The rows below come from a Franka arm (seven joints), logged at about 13 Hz.
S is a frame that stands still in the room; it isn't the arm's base.
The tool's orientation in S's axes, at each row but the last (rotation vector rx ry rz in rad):
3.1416, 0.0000, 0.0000
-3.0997, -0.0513, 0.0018
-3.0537, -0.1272, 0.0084
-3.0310, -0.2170, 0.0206
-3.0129, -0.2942, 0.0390
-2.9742, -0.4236, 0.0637
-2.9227, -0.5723, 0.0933
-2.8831, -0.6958, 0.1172
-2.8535, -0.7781, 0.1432
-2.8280, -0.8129, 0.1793
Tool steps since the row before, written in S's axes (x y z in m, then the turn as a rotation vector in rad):
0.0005, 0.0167, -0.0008, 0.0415, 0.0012, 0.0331
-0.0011, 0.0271, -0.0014, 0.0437, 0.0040, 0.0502
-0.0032, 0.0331, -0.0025, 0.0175, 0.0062, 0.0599
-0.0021, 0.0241, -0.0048, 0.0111, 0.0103, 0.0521
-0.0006, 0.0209, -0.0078, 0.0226, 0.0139, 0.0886
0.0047, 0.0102, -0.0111, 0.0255, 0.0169, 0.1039
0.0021, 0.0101, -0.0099, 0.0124, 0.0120, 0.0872
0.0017, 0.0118, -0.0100, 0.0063, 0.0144, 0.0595
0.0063, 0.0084, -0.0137, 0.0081, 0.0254, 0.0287
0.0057, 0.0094, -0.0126, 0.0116, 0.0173, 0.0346
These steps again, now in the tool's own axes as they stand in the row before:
0.0005, -0.0167, 0.0008, 0.0415, -0.0012, -0.0331
-0.0002, -0.0270, 0.0025, 0.0438, -0.0046, -0.0501
-0.0004, -0.0329, 0.0053, 0.0178, -0.0098, -0.0593
0.0014, -0.0235, 0.0073, 0.0121, -0.0140, -0.0510
0.0036, -0.0196, 0.0101, 0.0236, -0.0195, -0.0873
0.0076, -0.0068, 0.0120, 0.0269, -0.0237, -0.1022
0.0061, -0.0068, 0.0110, 0.0134, -0.0212, -0.0853
0.0073, -0.0077, 0.0114, 0.0101, -0.0209, -0.0570
0.0103, -0.0013, 0.0138, 0.0186, -0.0232, -0.0255
0.0106, -0.0021, 0.0127, 0.0169, -0.0160, -0.0330

